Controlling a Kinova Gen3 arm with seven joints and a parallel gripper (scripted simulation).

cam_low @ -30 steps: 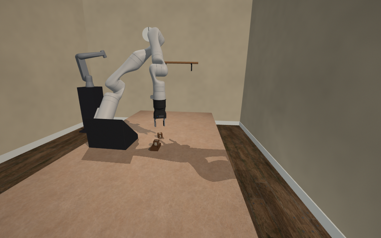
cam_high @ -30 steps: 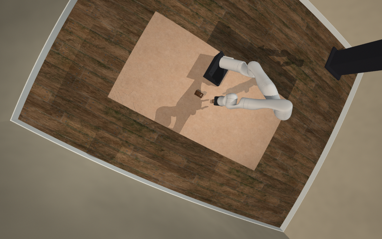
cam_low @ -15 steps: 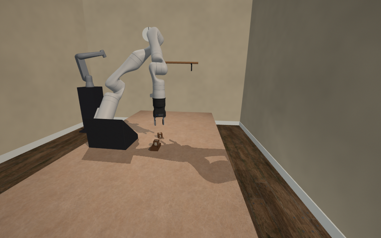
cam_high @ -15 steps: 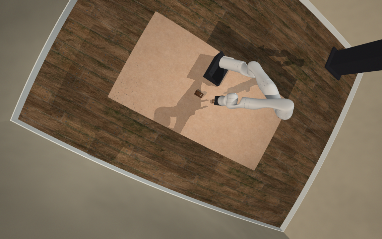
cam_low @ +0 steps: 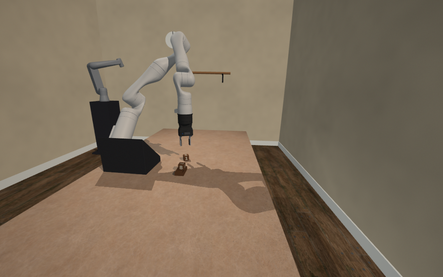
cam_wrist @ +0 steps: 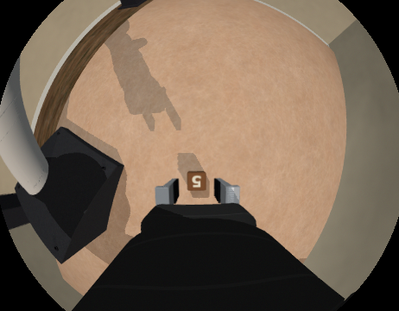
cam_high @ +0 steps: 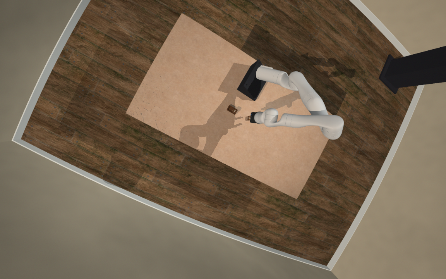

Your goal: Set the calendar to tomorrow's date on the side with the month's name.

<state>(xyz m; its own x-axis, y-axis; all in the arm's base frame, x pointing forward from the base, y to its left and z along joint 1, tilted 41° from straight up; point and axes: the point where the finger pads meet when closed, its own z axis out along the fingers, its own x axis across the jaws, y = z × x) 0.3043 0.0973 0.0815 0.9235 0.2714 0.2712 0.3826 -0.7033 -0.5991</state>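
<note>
My hand is 9 cm above the brown cube. From my hand the other things lie so: dark wooden tray (16 cm to the right, 10 cm below, 1 cm ahead).
</note>
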